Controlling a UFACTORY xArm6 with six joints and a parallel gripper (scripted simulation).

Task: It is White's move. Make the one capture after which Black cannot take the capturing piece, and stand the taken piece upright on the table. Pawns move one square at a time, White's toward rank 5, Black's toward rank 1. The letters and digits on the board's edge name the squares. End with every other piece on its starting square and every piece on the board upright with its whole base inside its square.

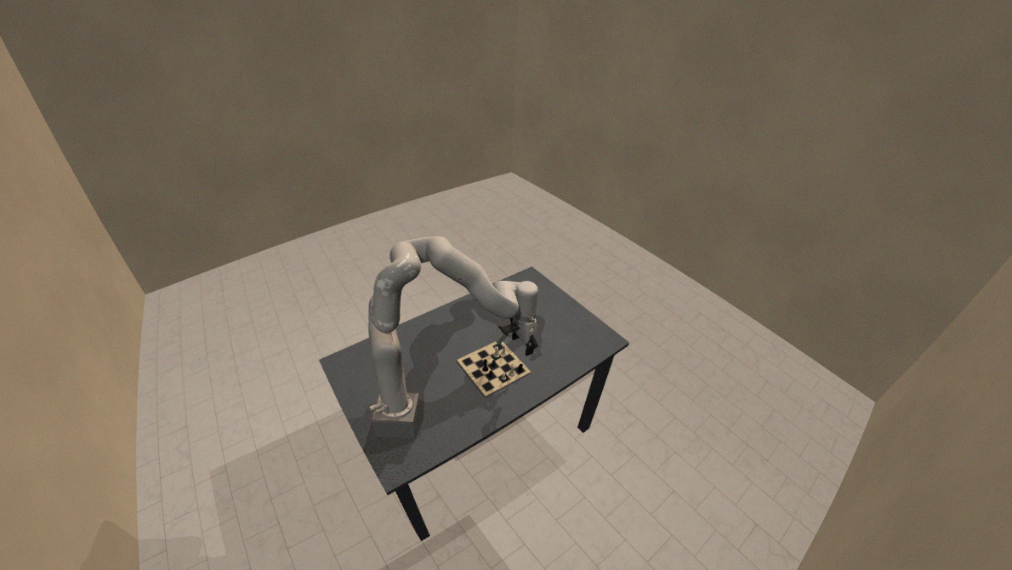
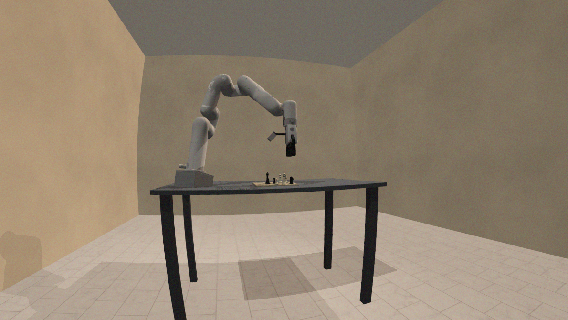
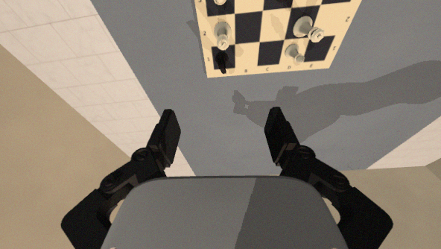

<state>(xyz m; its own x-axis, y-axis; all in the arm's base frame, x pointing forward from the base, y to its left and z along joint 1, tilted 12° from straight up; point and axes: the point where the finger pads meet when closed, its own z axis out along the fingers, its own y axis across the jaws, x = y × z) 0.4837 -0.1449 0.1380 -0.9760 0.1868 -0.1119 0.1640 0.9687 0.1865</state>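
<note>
The white bishop is 13 cm below my hand, 4 cm behind it and 1 cm to the left of it. From my hand the other things lie so: chessboard: 16 cm below, 9 cm to the left, 7 cm behind; then white pawn: 14 cm below, 8 cm behind, 1 cm to the left.
</note>
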